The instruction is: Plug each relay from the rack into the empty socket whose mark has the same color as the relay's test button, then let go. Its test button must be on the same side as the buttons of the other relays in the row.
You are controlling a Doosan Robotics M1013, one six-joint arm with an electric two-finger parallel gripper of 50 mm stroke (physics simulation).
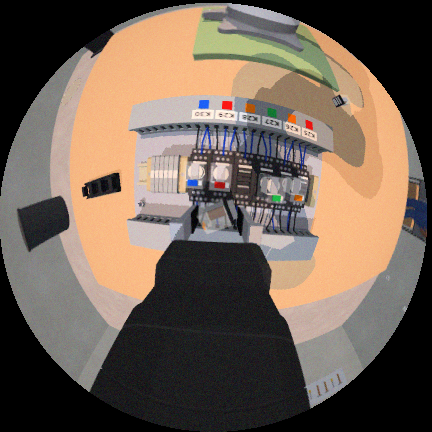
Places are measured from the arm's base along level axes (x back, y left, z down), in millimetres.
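Where they show: gripper, fingertip midpoint: (217,214).
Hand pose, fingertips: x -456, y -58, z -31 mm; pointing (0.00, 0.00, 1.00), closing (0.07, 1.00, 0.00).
Note:
Each offset is from my fingertips to the top centre of the thing. "pt": to the spot under its first point.
My gripper (217,214) is shut on a clear-cased relay @(dz -16, dx +0, dy +0 mm) (215,218) with a brown inside and a small orange patch at its lower left. It hangs over the near side of the socket row. An uncovered dark socket @(dz +15, dx +45, dy +43 mm) (245,176) stands in line with the brown-orange mark @(dz +4, dx +138, dy +27 mm) (250,108) labelled K28. Left of it sit relays with a red button @(dz -22, dx +36, dy -1 mm) (219,185) and a blue button @(dz -22, dx +36, dy -28 mm) (193,183). Right of it sit relays with a green button @(dz -25, dx +31, dy +59 mm) (276,198) and an orange button @(dz -23, dx +35, dy +87 mm) (298,198). These buttons are on the near side. The black rack @(pt dz +46, dx +28, dy -181 mm) (119,182) lies at the left; no relay shows in it.
Grey slotted wire ducts @(pt dz +4, dx +120, dy -77 mm) (165,116) @(pt dz +4, dx -47, dy -98 mm) (147,237) run behind and in front of the row, with blue and black wires. Beige terminal blocks @(dz +1, dx +44, dy -67 mm) (165,174) stand left of the sockets. A green mat (210,50) bears a grey object at the back. A small dark-and-white object @(dz +20, dx +261, dy +232 mm) (339,101) lies back right.

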